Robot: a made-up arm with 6 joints.
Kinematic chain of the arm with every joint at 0, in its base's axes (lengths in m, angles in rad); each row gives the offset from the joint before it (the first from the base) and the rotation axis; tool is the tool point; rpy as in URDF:
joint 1: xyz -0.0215 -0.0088 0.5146 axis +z
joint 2: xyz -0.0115 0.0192 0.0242 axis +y
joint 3: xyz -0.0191 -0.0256 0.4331 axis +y
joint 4: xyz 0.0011 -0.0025 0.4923 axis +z
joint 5: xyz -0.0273 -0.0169 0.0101 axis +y
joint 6: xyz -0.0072 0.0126 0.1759 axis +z
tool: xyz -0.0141 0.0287 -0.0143 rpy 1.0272 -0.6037 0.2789
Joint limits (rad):
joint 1: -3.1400..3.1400
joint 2: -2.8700..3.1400
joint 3: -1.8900..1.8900
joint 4: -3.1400..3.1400
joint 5: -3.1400..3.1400
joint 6: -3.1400..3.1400
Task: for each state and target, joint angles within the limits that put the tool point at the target. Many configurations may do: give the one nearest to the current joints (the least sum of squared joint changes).
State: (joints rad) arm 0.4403 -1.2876 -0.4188 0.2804 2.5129 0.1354
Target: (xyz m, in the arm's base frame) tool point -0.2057 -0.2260 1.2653
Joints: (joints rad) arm 0.9395 -0.5686 0.3365 0.1202 2.7007 0.1596
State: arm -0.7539 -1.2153 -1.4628 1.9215 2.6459 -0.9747
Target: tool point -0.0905 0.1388 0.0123
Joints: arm -0.8330 -2.0727 -1.5868 1.9475 2.4428 -0.9307
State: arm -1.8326 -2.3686 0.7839 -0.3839 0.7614 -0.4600
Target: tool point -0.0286 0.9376 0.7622
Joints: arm -1.5731 -1.8579 0.7805 -0.4042 0.6598 -0.4377
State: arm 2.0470 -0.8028 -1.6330 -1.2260 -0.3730 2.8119
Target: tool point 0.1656 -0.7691 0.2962
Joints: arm 1.8926 -0.8860 -1.4650 -1.2554 -0.3616 2.8149
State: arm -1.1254 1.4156 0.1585 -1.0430 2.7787 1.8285
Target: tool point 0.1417 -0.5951 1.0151
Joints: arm -1.2252 0.9769 -0.0610 -1.0636 2.9933 1.8559
